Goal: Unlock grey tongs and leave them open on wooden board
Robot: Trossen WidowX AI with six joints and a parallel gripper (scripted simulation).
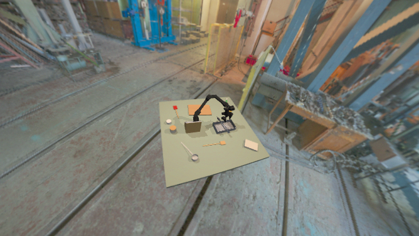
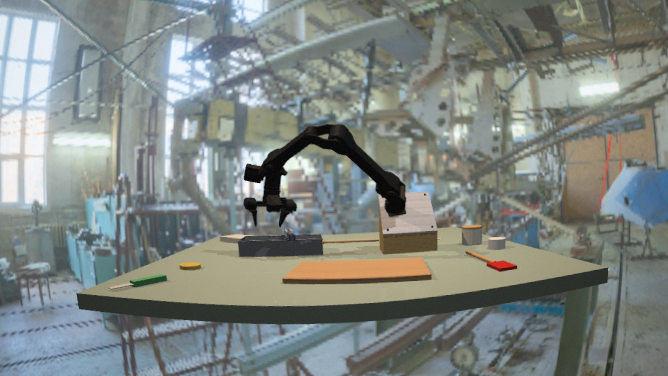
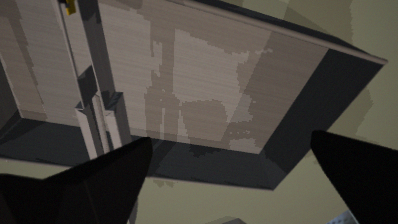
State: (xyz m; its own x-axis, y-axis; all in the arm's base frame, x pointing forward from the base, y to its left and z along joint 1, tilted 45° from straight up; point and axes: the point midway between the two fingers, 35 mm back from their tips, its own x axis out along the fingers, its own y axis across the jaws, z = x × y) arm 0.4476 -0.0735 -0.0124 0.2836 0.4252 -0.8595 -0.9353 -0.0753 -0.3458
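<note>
Now: the roasting tin 7 cm below my gripper tip, 5 cm behind it and 3 cm to the right of it. Round my gripper tip: black lock piece 9 cm behind, 5 cm to the left, 3 cm below; yellow disc 28 cm to the left, 24 cm ahead, 9 cm below; beige pad 42 cm to the right, 17 cm ahead, 9 cm below.
</note>
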